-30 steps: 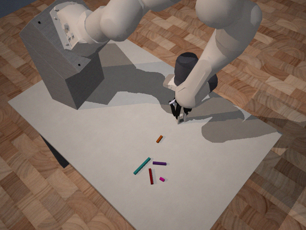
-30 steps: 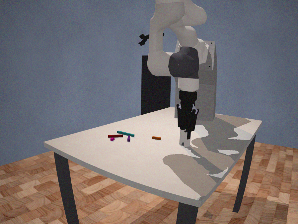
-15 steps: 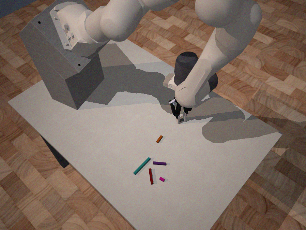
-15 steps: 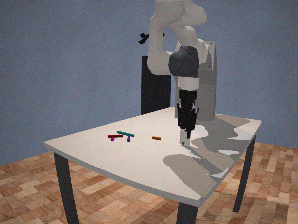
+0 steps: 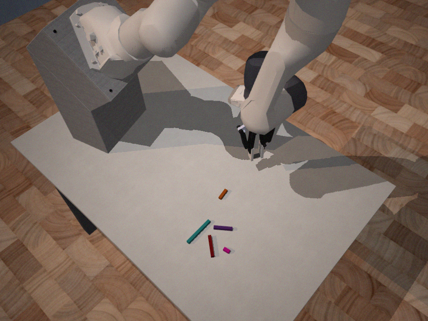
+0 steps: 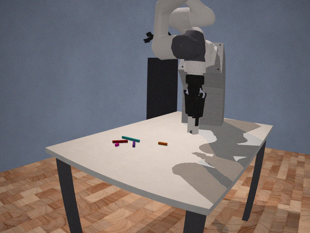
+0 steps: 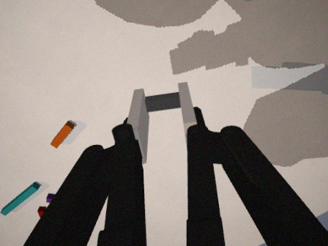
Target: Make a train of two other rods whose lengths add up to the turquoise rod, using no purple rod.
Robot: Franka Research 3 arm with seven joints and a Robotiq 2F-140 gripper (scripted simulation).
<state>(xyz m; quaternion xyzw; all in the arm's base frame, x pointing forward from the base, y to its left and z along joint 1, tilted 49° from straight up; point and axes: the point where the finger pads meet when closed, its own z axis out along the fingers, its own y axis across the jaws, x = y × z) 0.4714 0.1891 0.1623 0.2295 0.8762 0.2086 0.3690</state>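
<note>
Right now my hand is 150 mm to the left of the orange rod, 110 mm above it and 10 mm short of it. The rest, counted from my hand: turquoise rod: 300 mm to the right, 110 mm below, 60 mm ahead; purple rod: 230 mm to the right, 110 mm below, 100 mm ahead; grey rod: 30 mm below.
</note>
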